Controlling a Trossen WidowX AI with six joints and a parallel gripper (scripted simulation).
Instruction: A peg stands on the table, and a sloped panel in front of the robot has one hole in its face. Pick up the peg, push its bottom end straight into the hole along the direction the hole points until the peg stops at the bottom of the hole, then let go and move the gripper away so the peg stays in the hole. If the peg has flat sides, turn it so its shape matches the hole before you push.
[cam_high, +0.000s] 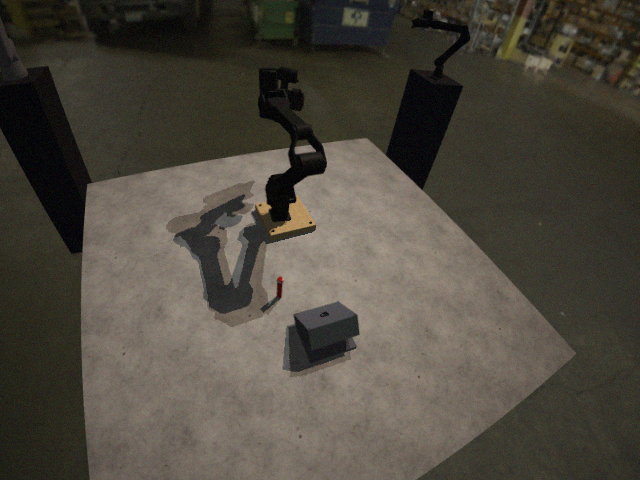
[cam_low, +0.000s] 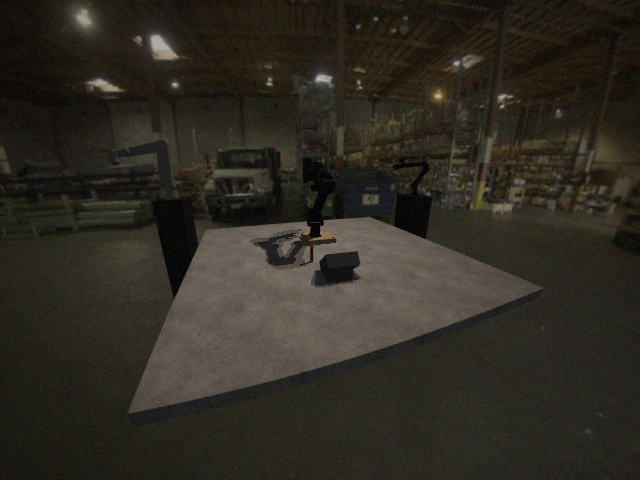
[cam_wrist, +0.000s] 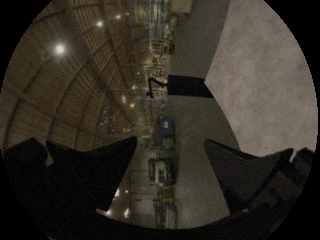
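Now: the red peg 590 mm ahead of my gripper tip, 280 mm below it and 190 mm to the right of it. Round my gripper tip: dark grey sloped panel (730 mm ahead, 300 mm below, 110 mm to the right).
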